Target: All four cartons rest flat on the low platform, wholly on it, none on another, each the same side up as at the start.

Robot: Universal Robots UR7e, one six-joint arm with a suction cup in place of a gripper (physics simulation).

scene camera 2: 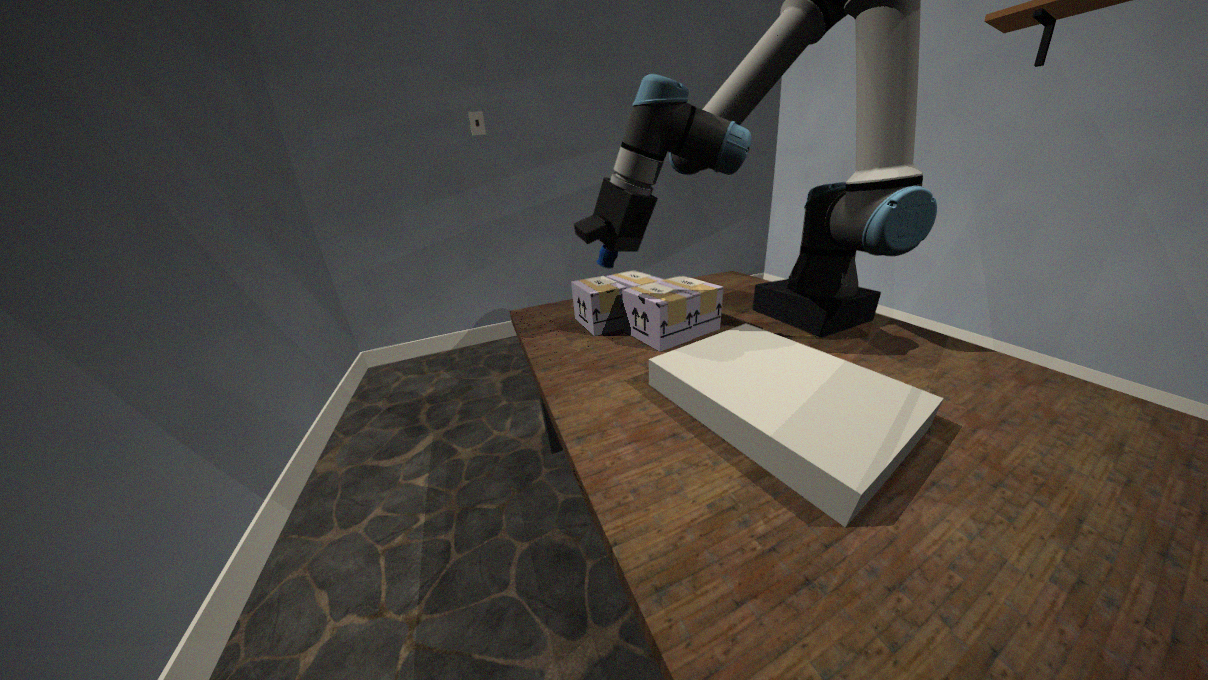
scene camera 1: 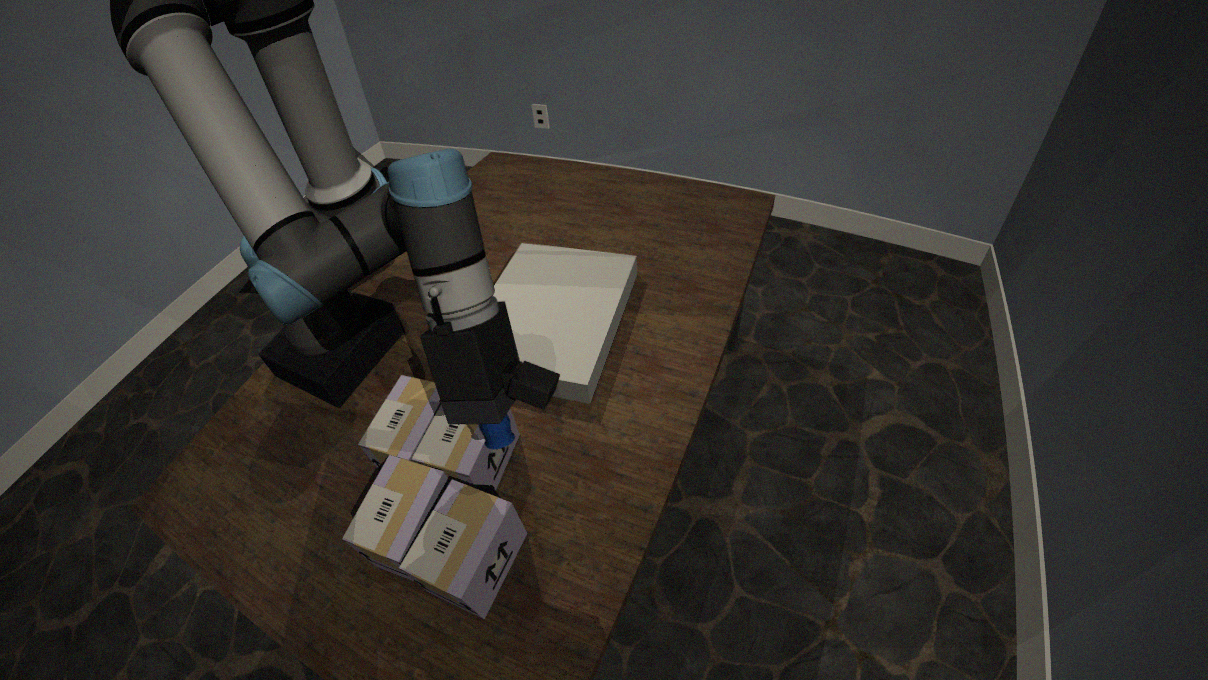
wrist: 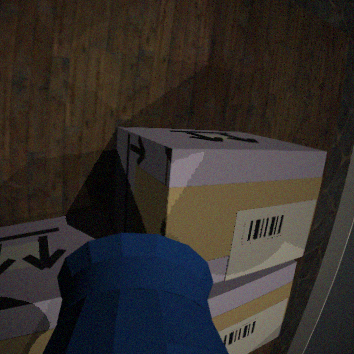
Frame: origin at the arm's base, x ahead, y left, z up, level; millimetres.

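Where they show: hand, tool point: (scene camera 2: 605,263) (scene camera 1: 499,439) (wrist: 136,291); arm's base, link origin: (scene camera 2: 820,288) (scene camera 1: 326,324).
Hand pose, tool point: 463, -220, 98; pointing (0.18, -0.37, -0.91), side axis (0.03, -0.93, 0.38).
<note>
Each offset is from my tool point to the top centre of the thing, as dx, dy, dz. Level surfaces: height alone.
Four lilac cartons with tan tape and barcode labels sit upright on the table in a two-by-two group, beside the low platform. In scene camera 1 they are the back left carton {-183, +49, -69} (scene camera 1: 395,426), the back right carton {-93, +46, -69} (scene camera 1: 456,447) (scene camera 2: 661,325) (wrist: 30,250), the front left carton {-135, -84, -69} (scene camera 1: 390,516) (wrist: 250,320) and the front right carton {-40, -101, -69} (scene camera 1: 460,549) (scene camera 2: 594,308) (wrist: 215,215). The low off-white platform {-62, +351, -120} (scene camera 1: 562,316) (scene camera 2: 786,397) bears no carton. My blue suction cup (scene camera 1: 498,434) (scene camera 2: 606,258) (wrist: 135,250) is open, holding nothing, and hangs above the cartons, overlapping the back right one in scene camera 1.
The cartons and platform rest on the brown wooden table {dz -168} (scene camera 1: 676,278) (scene camera 2: 1014,549). The arm's black base (scene camera 1: 338,363) (scene camera 2: 815,305) stands on the far side of the table from its long open edge. A wooden wall shelf (scene camera 2: 1048,11) shows high at the right in scene camera 2.
</note>
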